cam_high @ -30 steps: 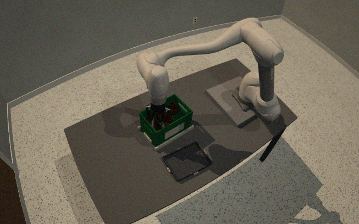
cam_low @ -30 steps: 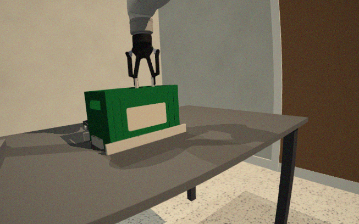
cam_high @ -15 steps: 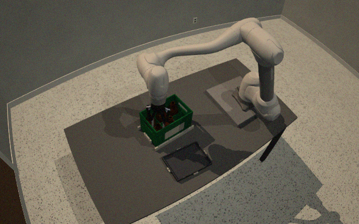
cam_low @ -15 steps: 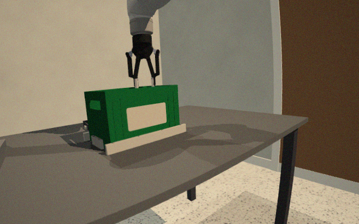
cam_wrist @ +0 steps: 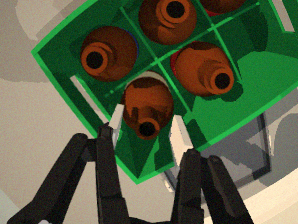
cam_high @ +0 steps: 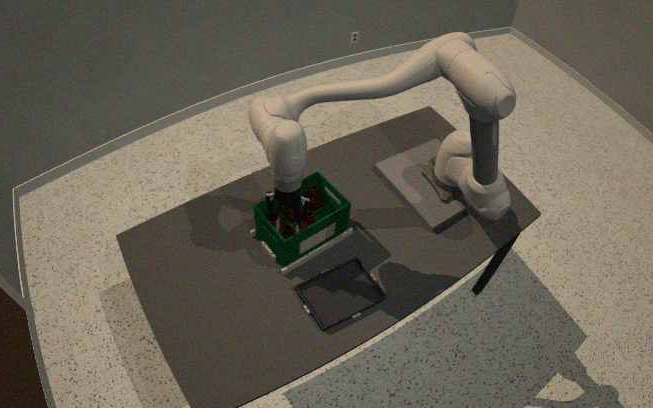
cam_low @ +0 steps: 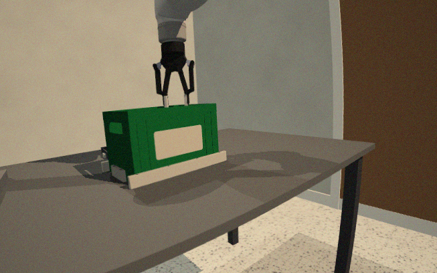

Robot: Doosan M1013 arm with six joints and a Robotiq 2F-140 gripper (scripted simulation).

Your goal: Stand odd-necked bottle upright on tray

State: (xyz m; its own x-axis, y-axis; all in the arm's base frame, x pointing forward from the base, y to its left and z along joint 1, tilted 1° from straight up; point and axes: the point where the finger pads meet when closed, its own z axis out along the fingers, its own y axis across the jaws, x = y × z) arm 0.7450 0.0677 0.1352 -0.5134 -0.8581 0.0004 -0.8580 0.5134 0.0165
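Right now the bottle is 90 mm below my hand. From my hand the other things lie so: crate (90 mm below, 80 mm behind, 60 mm to the right); then black tray (220 mm to the left, 160 mm below, 100 mm behind).
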